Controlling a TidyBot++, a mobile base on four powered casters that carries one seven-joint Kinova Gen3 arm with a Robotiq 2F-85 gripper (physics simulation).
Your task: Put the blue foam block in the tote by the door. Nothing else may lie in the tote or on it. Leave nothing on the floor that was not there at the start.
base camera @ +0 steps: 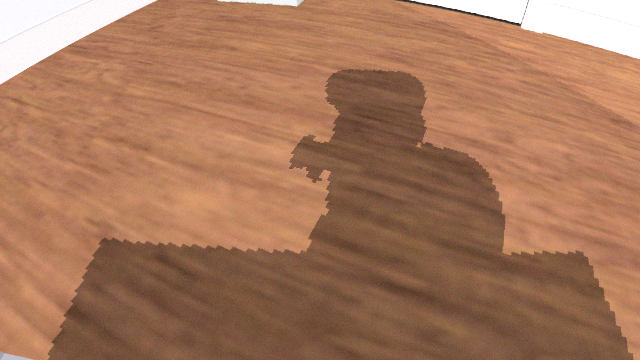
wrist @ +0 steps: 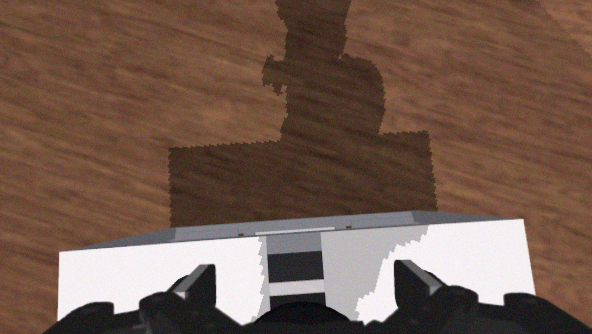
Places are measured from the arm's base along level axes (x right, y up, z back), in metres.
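Where they show: gripper, fingertip midpoint: (wrist: 305, 281).
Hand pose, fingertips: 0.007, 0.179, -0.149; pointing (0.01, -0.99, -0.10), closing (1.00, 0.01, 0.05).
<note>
After its pixels a point has its place, as x, y, z.
My gripper (wrist: 305, 281) {0.007, 0.180, -0.149} is open, with its two black fingers wide apart over the white top of my own base in the wrist view. No object shows between the fingers. The blue foam block does not show in either view. The tote does not show in either view.
The wooden floor (base camera: 175, 150) {-0.236, -0.396, -0.501} (wrist: 100, 100) {-0.438, -0.396, -0.455} carries the shadow of my base and arm. A pale, whitish object (base camera: 260, 2) {-0.222, -0.393, -1.194} is cut off at the top edge of the base camera view. White walls stand at the upper left and upper right there.
</note>
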